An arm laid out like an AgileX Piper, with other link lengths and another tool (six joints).
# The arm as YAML. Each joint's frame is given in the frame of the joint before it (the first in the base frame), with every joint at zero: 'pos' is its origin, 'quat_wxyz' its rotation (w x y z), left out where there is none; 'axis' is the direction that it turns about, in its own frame. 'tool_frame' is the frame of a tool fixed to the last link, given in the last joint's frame.
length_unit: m
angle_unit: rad
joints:
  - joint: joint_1
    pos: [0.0, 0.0, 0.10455]
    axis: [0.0, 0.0, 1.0]
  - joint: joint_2
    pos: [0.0, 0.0, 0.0]
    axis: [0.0, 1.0, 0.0]
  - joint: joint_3
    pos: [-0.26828, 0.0, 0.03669]
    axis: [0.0, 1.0, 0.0]
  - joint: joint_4
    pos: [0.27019, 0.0, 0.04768]
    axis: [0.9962, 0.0, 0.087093]
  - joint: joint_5
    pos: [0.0, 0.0, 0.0]
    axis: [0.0, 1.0, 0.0]
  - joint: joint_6
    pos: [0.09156, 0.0, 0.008]
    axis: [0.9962, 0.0, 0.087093]
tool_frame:
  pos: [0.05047, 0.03, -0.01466]
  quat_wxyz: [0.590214, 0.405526, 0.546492, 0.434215]
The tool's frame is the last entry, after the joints.
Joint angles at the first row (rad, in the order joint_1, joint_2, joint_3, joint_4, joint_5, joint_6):
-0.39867, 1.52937, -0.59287, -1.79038, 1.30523, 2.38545
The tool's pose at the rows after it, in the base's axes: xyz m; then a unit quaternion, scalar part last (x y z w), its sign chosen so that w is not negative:
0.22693 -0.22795 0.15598 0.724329 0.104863 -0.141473 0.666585
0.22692 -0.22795 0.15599 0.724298 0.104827 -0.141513 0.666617
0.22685 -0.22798 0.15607 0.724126 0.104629 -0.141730 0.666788
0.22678 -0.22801 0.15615 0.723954 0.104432 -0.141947 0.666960
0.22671 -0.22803 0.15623 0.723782 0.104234 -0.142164 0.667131
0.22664 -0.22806 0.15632 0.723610 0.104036 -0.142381 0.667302
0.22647 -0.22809 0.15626 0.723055 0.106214 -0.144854 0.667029
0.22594 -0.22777 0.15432 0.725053 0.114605 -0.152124 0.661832
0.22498 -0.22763 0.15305 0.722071 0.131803 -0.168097 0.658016
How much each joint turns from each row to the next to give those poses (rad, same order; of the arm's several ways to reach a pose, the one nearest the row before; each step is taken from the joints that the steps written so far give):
-0.00001, -0.00002, 0.00001, -0.00001, -0.00001, 0.00000
0.00003, 0.00002, 0.00001, 0.00001, 0.00016, 0.00002
-0.00002, 0.00001, -0.00001, -0.00001, 0.00075, 0.00000
-0.00001, 0.00001, -0.00001, -0.00001, 0.00076, 0.00000
0.00003, 0.00000, 0.00001, 0.00002, 0.00078, 0.00000
-0.00001, -0.00003, -0.00003, 0.00001, 0.00074, -0.00004
-0.00003, 0.00001, -0.00021, -0.00003, 0.00076, -0.00685
0.00003, 0.00002, -0.00030, 0.00724, -0.00684, -0.02504
0.00002, -0.00002, -0.00035, 0.00002, -0.00028, -0.04828

